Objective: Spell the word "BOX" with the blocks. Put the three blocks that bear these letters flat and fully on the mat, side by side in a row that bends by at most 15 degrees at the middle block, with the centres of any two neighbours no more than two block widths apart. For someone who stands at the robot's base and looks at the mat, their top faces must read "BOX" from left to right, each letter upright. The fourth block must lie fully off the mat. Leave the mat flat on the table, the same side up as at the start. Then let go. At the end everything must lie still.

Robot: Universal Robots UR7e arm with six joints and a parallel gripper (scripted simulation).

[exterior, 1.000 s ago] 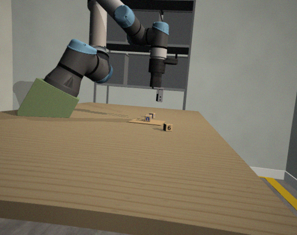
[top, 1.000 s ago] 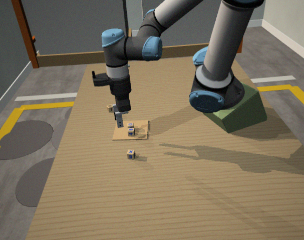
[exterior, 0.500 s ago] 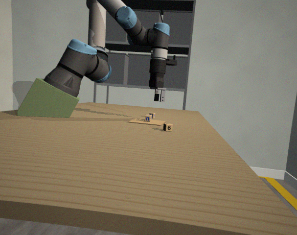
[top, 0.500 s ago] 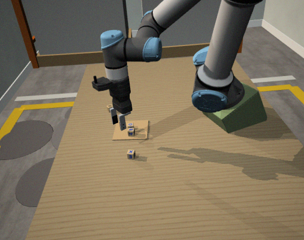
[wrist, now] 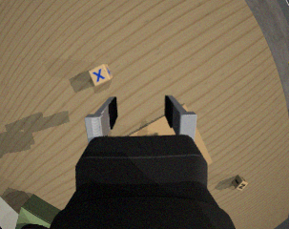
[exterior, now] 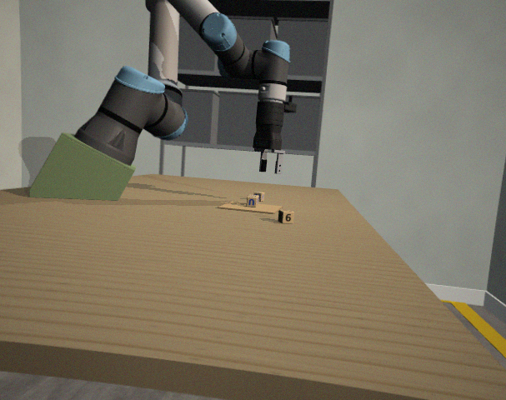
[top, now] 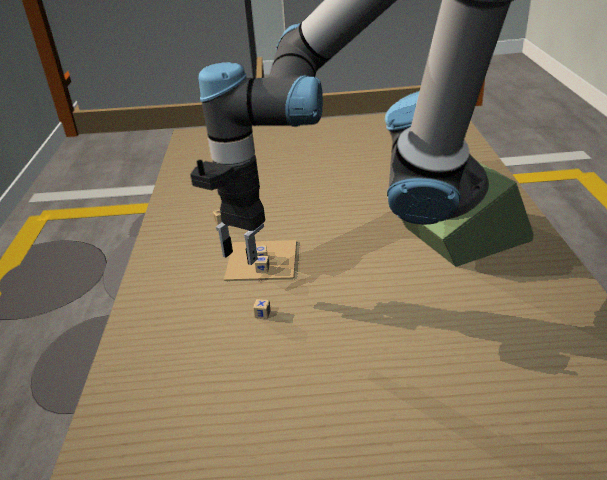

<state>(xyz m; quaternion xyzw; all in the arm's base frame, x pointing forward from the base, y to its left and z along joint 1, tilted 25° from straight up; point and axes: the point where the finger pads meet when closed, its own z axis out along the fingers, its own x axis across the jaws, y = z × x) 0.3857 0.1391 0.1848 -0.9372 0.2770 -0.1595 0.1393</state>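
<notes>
The X block lies 4 cm behind my hand, 6 cm to the left of it and 9 cm below it. Round my hand: B block (3 cm behind, 8 cm to the right, 9 cm below); O block (2 cm behind, 12 cm to the right, 9 cm below); mat (2 cm behind, 12 cm to the right, 10 cm below).
</notes>
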